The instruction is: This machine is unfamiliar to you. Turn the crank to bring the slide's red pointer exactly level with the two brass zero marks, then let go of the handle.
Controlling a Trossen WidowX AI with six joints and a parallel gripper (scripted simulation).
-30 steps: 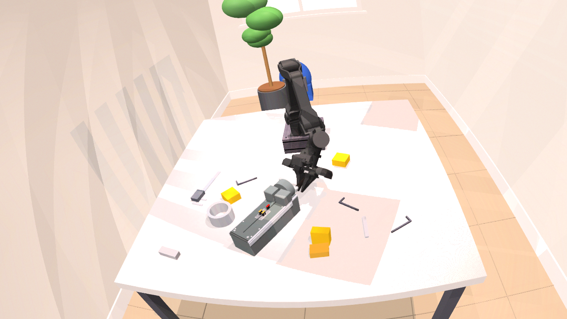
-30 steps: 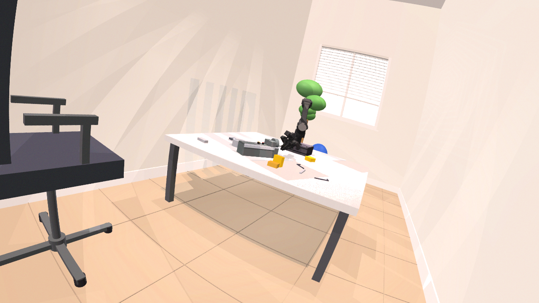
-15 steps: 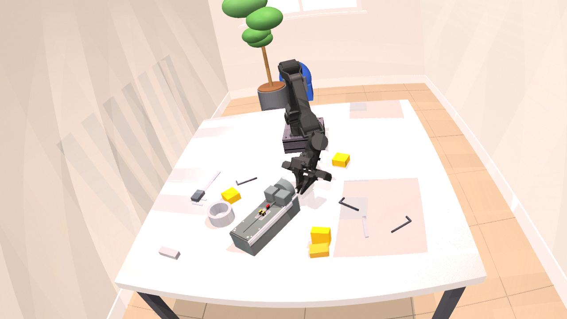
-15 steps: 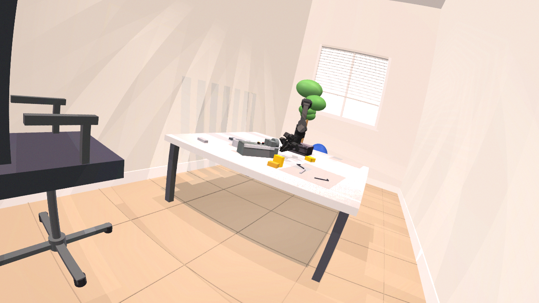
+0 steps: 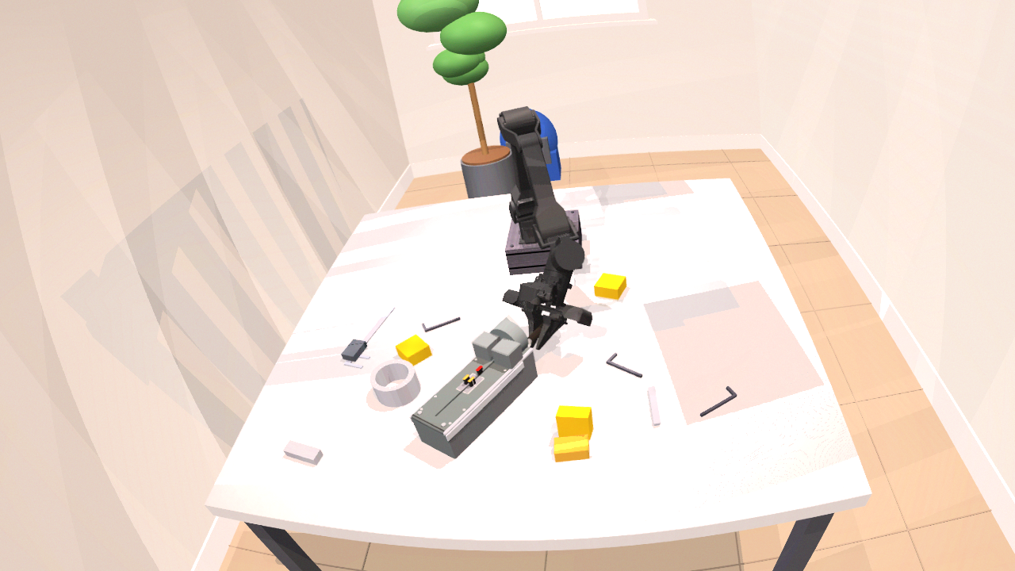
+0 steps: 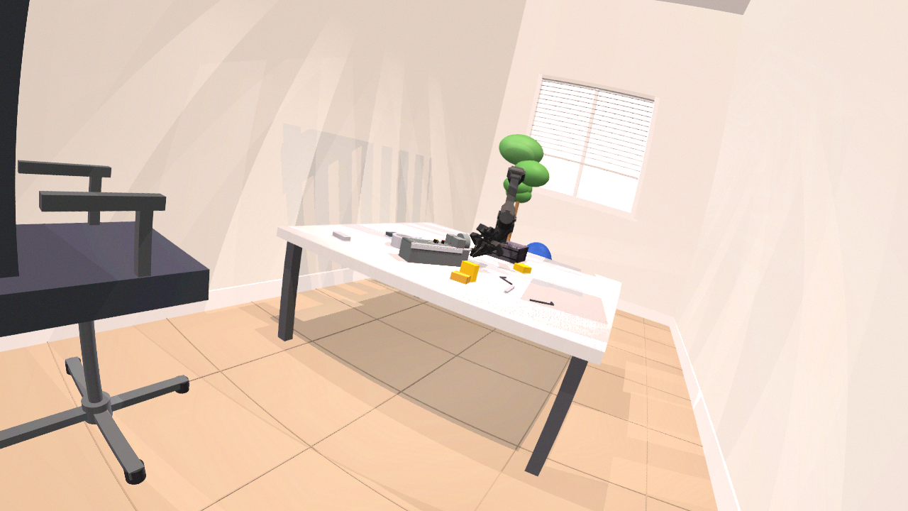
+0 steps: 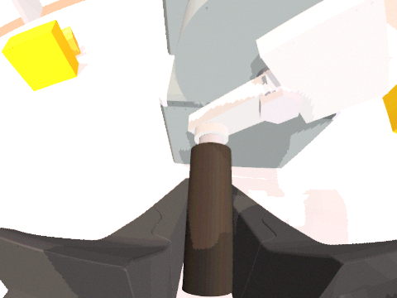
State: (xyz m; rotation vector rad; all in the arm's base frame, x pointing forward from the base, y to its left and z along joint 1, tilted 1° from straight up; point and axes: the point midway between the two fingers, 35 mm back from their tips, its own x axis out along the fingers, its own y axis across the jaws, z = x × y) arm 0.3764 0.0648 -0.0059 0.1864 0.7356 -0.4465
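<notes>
Right now the brown crank handle is 20 mm behind my gripper tip, 10 mm to the left of it and 30 mm above it. Round my gripper tip: red pointer (110 mm ahead, 80 mm to the right, 40 mm above).
</notes>
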